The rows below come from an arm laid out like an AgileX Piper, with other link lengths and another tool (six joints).
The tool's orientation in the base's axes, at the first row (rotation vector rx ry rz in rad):
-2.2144, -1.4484, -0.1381
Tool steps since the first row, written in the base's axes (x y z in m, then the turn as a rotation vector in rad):
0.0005, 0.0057, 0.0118, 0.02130, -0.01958, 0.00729
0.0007, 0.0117, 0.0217, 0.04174, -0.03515, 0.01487
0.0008, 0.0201, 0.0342, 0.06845, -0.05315, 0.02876
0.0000, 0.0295, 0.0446, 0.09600, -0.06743, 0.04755
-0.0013, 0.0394, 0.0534, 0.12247, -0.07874, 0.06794
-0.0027, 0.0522, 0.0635, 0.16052, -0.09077, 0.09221
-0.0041, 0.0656, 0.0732, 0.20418, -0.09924, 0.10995
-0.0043, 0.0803, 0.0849, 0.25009, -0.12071, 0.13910
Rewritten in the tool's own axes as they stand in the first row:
0.0090, -0.0054, -0.0079, -0.00465, 0.02260, -0.01892
0.0175, -0.0105, -0.0139, -0.00623, 0.04305, -0.03615
0.0288, -0.0174, -0.0211, -0.00497, 0.06767, -0.06110
0.0398, -0.0246, -0.0259, 0.00142, 0.09018, -0.08882
0.0505, -0.0319, -0.0289, 0.01036, 0.11024, -0.11643
0.0640, -0.0407, -0.0318, 0.02504, 0.13944, -0.14980
0.0779, -0.0495, -0.0340, 0.04289, 0.17469, -0.17683
0.0941, -0.0584, -0.0376, 0.05475, 0.21219, -0.22010

